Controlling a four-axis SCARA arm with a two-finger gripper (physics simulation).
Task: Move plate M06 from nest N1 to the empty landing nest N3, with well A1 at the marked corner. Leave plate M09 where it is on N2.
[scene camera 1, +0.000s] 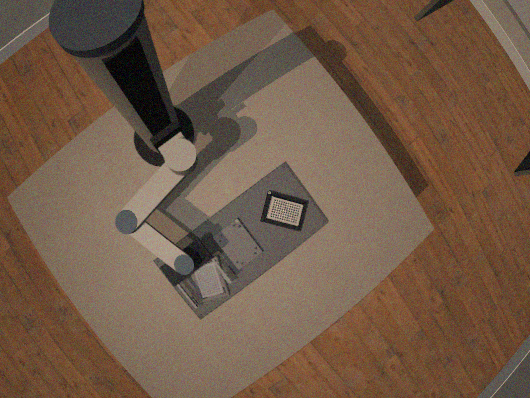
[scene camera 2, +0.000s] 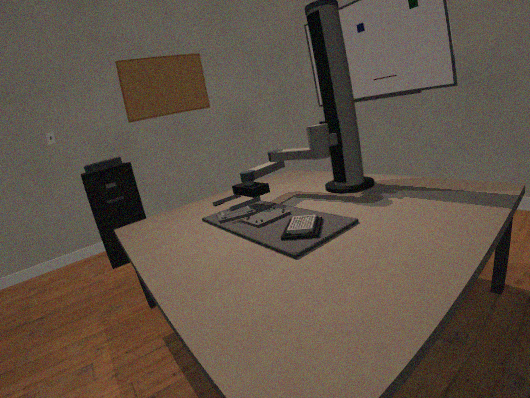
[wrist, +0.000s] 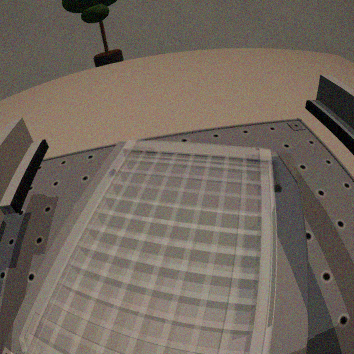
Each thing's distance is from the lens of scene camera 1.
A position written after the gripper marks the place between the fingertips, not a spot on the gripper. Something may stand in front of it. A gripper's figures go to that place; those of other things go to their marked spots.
gripper (scene camera 1: 213,295): 130 cm
black-framed white well plate (scene camera 1: 281,210): 133 cm
